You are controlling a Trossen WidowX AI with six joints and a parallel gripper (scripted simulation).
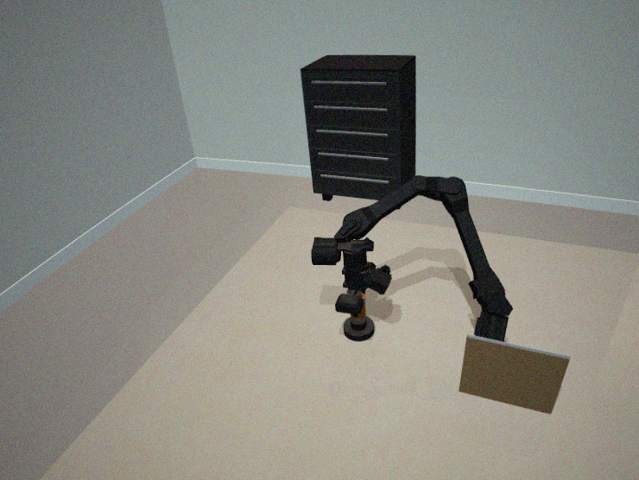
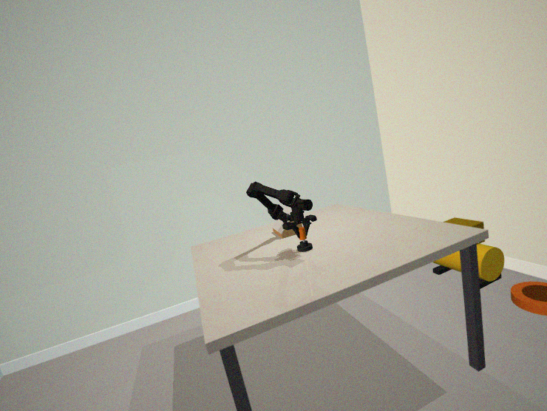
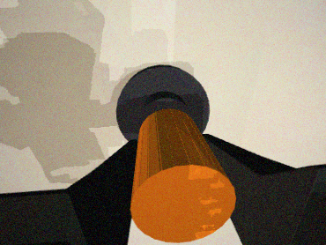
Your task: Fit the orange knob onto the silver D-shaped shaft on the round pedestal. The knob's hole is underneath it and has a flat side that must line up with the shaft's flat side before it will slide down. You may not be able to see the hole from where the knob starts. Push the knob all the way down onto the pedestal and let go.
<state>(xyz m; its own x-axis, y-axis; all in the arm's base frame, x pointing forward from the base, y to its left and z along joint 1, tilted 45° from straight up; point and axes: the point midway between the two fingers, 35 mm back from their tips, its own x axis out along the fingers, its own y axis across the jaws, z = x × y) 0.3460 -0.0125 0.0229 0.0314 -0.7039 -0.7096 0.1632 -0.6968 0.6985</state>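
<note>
Now: the orange knob 30 mm above my gripper tip. Round my gripper tip: dark round pedestal: 40 mm below.
</note>
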